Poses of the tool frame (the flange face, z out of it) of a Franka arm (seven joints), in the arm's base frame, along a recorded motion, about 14 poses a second.
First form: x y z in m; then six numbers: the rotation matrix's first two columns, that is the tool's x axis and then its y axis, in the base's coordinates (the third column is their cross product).
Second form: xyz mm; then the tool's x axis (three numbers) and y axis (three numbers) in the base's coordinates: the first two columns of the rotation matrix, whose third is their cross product. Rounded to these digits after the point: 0 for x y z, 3 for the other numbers.
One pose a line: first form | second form
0.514, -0.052, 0.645, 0.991, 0.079, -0.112, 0.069, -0.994, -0.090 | 514, -52, 645, 0.991, 0.079, -0.112, 0.069, -0.994, -0.090
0.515, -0.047, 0.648, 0.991, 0.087, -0.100, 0.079, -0.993, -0.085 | 515, -47, 648, 0.991, 0.087, -0.100, 0.079, -0.993, -0.085
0.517, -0.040, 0.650, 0.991, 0.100, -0.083, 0.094, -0.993, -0.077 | 517, -40, 650, 0.991, 0.100, -0.083, 0.094, -0.993, -0.077
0.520, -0.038, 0.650, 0.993, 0.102, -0.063, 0.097, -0.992, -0.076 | 520, -38, 650, 0.993, 0.102, -0.063, 0.097, -0.992, -0.076
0.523, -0.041, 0.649, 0.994, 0.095, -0.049, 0.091, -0.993, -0.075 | 523, -41, 649, 0.994, 0.095, -0.049, 0.091, -0.993, -0.075
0.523, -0.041, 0.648, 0.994, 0.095, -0.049, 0.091, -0.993, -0.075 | 523, -41, 648, 0.994, 0.095, -0.049, 0.091, -0.993, -0.075
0.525, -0.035, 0.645, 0.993, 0.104, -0.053, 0.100, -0.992, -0.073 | 525, -35, 645, 0.993, 0.104, -0.053, 0.100, -0.992, -0.073
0.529, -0.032, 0.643, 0.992, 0.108, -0.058, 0.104, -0.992, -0.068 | 529, -32, 643, 0.992, 0.108, -0.058, 0.104, -0.992, -0.068
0.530, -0.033, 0.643, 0.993, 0.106, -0.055, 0.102, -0.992, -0.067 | 530, -33, 643, 0.993, 0.106, -0.055, 0.102, -0.992, -0.067
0.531, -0.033, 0.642, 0.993, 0.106, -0.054, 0.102, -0.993, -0.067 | 531, -33, 642, 0.993, 0.106, -0.054, 0.102, -0.993, -0.067
